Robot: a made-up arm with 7 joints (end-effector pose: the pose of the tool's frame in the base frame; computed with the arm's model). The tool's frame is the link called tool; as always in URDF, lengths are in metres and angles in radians.
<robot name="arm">
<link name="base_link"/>
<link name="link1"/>
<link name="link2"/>
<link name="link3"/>
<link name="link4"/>
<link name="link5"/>
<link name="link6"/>
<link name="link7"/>
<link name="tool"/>
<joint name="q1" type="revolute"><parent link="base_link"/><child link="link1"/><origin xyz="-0.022 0.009 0.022" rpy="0 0 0"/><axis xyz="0 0.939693 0.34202"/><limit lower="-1.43" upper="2.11" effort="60" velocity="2.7"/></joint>
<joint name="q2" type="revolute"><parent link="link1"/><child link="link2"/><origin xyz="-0.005 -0.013 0.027" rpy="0 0 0"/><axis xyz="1 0 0"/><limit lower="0.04" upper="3.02" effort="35" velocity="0.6"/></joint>
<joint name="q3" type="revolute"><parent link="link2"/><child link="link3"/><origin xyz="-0.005 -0.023 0.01" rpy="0 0 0"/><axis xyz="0 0 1"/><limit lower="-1.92" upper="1.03" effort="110" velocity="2.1"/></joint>
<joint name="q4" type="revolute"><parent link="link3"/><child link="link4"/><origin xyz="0.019 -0.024 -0.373" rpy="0 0 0"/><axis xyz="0 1 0"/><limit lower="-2.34" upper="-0.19" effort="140" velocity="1"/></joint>
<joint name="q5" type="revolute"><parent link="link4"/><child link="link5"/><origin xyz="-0.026 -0.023 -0.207" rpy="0 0 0"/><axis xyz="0 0 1"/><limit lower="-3.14" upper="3.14" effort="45" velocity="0.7"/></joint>
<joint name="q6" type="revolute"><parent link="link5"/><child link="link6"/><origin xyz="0.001 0.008 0.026" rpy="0 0 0"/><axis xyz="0 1 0"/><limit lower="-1.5" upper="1.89" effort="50" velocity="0.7"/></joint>
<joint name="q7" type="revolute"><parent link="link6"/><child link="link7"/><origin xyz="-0.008 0.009 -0.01" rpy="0 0 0"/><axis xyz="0 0 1"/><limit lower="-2.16" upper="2.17" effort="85" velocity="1.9"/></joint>
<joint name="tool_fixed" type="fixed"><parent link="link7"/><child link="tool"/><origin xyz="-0.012 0.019 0.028" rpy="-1.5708 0 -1.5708"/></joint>
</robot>
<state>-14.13 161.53 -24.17 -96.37 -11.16 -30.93 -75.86</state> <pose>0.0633 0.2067 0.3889 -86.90 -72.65 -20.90</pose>
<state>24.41 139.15 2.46 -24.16 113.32 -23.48 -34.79</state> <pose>0.0902 0.4313 0.3656 68.16 34.37 -16.64</pose>
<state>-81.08 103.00 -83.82 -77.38 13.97 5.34 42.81</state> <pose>0.1842 0.4276 0.1144 35.70 44.15 -72.54</pose>
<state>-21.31 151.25 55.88 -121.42 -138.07 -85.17 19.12</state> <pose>0.0137 0.0150 0.3474 -35.56 -115.49 -93.82</pose>
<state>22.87 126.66 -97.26 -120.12 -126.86 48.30 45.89</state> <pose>-0.1157 0.3172 0.1273 -80.38 -86.20 95.05</pose>
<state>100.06 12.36 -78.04 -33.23 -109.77 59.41 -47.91</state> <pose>-0.4528 -0.2452 0.0745 -58.39 -47.51 77.98</pose>
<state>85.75 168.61 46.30 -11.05 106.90 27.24 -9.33</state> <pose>0.4217 0.3232 0.1407 9.08 57.11 -51.39</pose>
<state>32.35 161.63 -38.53 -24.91 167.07 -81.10 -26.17</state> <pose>0.1722 0.3231 0.4641 120.59 -3.09 -10.53</pose>
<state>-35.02 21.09 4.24 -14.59 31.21 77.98 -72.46</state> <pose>0.2998 0.1294 -0.3674 -65.50 102.97 -118.93</pose>
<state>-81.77 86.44 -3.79 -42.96 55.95 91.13 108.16</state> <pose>0.2130 0.3803 0.2330 -85.48 -81.17 -9.45</pose>
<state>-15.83 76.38 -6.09 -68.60 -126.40 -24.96 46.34</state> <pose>0.2171 0.3641 -0.0685 85.95 141.65 -42.65</pose>
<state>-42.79 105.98 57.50 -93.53 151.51 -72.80 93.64</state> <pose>0.0048 0.2790 0.3404 7.34 71.02 45.64</pose>
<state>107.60 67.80 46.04 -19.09 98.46 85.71 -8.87</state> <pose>-0.3733 0.3255 0.2310 -82.02 14.28 52.13</pose>
